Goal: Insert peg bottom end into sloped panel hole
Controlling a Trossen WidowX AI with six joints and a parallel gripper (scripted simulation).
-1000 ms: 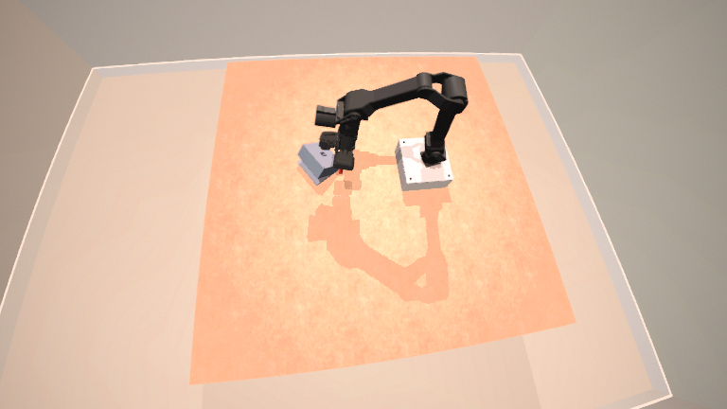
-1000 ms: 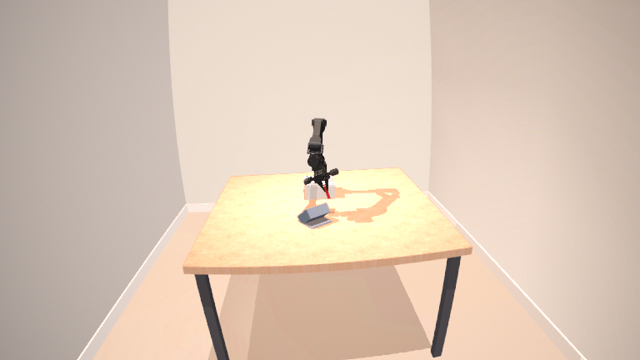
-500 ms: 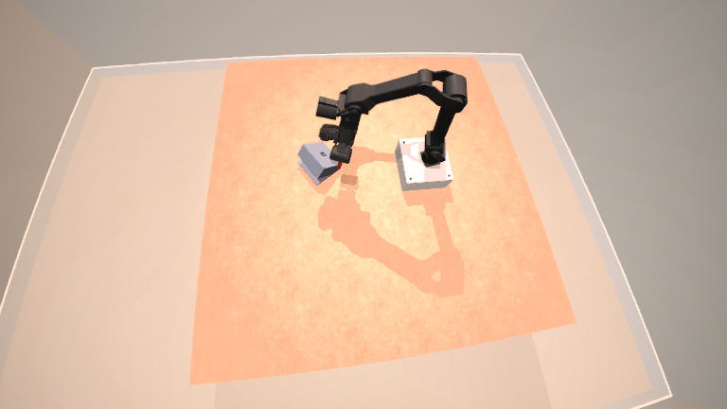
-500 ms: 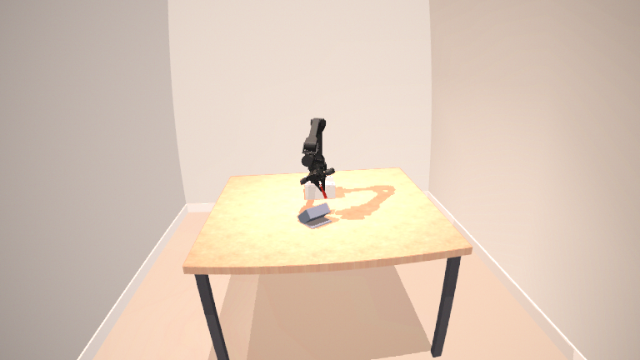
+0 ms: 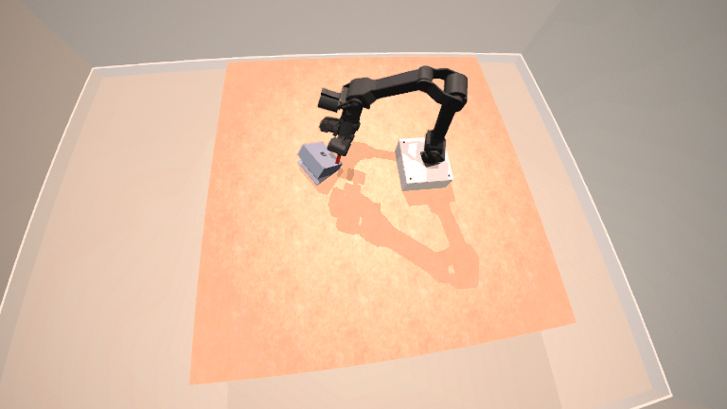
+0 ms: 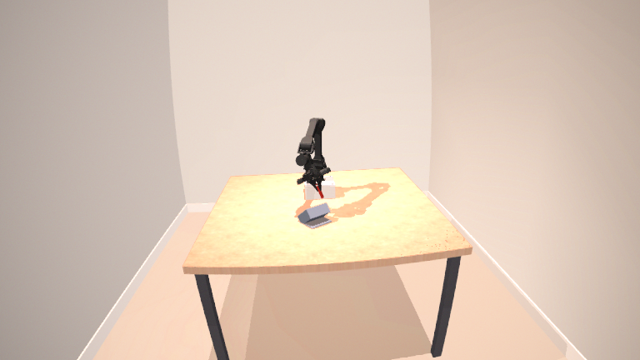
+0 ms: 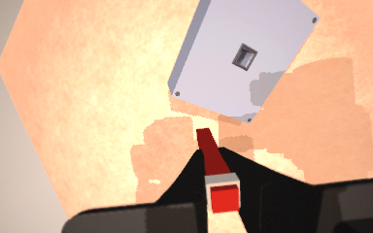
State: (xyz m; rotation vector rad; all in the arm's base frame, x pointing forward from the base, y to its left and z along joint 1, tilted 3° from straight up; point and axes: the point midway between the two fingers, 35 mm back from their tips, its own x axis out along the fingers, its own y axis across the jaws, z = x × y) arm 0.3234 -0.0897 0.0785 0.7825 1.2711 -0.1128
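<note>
My gripper tip is now 6 cm short of the grey sloped panel, 5 cm to the left of it and 10 cm above it. The rest, counted from my gripper tip: red peg: 1 cm behind, 2 cm above.
</note>
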